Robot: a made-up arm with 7 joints.
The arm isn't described. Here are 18 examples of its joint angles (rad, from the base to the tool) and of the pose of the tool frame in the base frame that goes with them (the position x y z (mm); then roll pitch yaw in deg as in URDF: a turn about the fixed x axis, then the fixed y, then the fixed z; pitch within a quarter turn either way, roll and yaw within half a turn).
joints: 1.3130 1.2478 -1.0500 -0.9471 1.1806 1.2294 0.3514
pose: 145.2 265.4 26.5 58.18 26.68 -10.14
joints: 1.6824 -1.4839 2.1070 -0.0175 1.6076 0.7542 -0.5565
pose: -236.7 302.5 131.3 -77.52 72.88 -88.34
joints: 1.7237 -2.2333 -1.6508 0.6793 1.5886 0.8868 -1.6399
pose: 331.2 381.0 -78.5 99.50 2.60 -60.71
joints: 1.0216 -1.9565 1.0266 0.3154 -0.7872 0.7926 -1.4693
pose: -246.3 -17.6 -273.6 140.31 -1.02 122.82
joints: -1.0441 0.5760 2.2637 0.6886 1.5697 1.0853 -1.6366
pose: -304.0 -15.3 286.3 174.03 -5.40 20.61
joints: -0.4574 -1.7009 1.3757 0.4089 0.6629 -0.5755 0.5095
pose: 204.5 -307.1 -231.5 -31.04 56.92 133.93
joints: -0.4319 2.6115 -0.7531 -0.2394 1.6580 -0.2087 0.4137
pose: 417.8 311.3 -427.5 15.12 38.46 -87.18
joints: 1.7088 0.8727 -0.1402 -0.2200 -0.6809 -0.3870 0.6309
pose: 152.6 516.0 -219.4 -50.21 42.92 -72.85
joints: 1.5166 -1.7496 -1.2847 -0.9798 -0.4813 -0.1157 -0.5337
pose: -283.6 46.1 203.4 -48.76 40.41 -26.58
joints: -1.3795 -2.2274 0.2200 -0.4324 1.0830 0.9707 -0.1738
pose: -23.0 238.0 195.6 -150.01 23.11 175.91
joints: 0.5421 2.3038 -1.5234 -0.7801 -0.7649 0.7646 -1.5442
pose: -202.3 -293.3 -63.3 -126.18 69.06 -173.00
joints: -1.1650 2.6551 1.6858 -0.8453 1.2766 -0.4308 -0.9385
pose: 220.6 -433.6 143.4 -116.20 8.03 43.25
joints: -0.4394 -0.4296 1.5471 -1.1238 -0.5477 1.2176 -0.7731
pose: 37.8 -401.9 -28.9 169.60 -51.95 -159.05
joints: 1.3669 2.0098 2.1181 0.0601 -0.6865 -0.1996 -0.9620
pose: -177.1 220.0 297.4 -36.73 42.93 -91.14
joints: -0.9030 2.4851 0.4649 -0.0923 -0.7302 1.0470 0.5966
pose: -119.6 220.2 -80.4 119.52 -10.03 -84.93
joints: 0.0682 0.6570 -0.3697 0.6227 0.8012 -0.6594 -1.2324
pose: -75.2 -159.9 311.0 -159.13 10.08 -64.55
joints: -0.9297 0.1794 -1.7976 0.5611 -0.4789 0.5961 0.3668
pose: 41.1 100.6 -169.8 19.47 -48.36 -90.92
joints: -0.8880 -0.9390 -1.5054 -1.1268 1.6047 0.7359 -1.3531
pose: 70.6 -299.3 -324.4 -35.20 -26.10 40.47
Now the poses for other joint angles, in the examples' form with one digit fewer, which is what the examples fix.
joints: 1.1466 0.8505 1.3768 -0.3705 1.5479 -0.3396 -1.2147
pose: -247 -431 -314 -33.9 -67.6 -96.5
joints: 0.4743 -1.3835 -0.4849 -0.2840 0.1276 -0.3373 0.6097
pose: 117 53 304 139.5 19.7 120.3
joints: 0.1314 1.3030 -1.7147 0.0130 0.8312 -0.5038 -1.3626
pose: 443 -32 7 -88.2 50.8 101.5
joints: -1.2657 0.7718 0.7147 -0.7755 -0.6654 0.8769 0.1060
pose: -100 11 -266 106.4 -56.9 -82.9
